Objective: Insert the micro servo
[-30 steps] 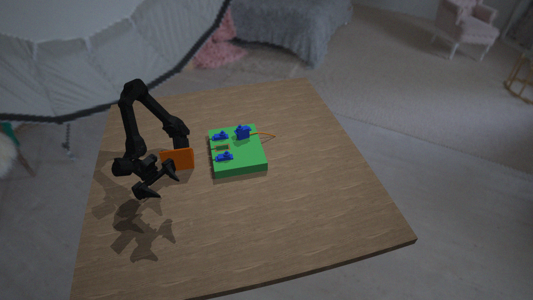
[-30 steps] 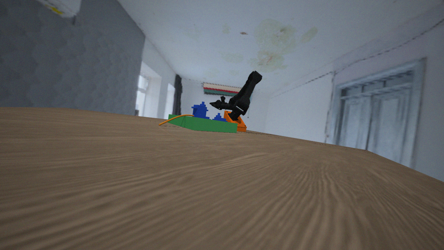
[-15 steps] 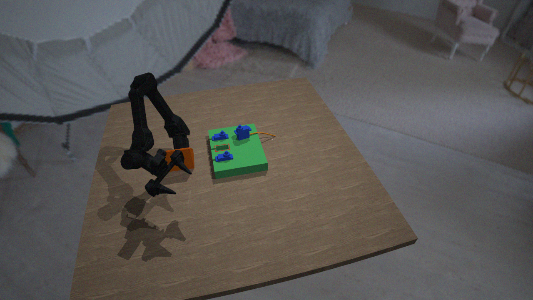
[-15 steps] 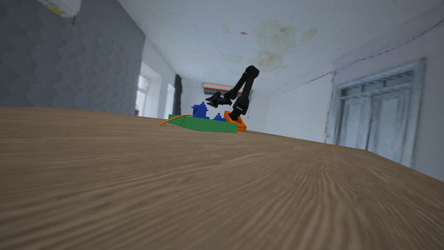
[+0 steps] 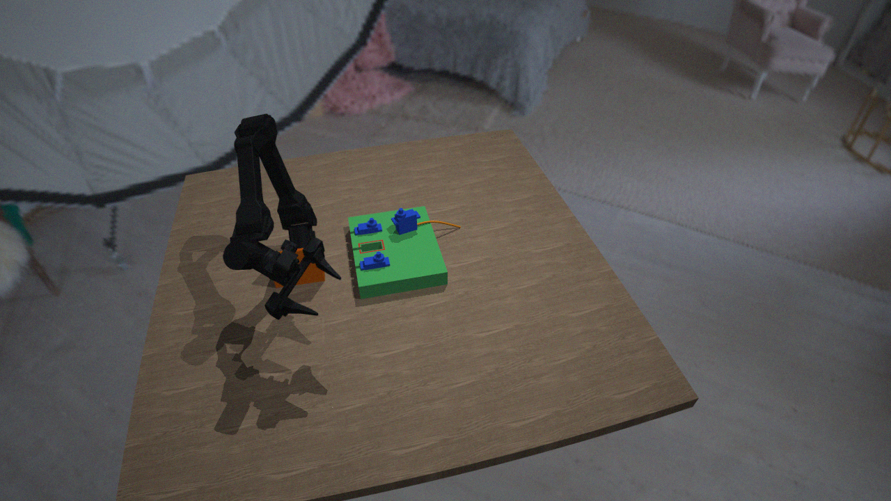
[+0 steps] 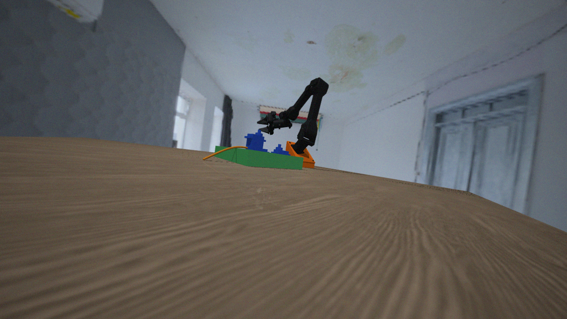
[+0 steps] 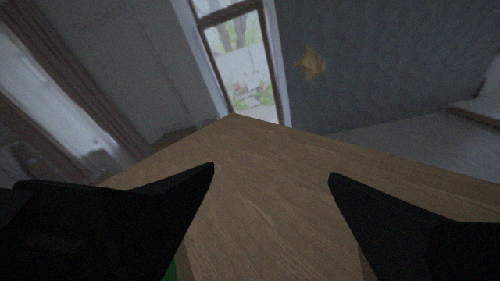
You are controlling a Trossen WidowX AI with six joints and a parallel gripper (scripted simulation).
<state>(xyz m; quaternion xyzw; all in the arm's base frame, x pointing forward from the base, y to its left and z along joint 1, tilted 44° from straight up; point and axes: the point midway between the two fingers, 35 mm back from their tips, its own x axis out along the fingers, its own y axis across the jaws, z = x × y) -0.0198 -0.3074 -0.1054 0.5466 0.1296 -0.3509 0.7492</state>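
My gripper tip is now 27 cm short of the green deck, 29 cm to the right of it and 19 cm above it.
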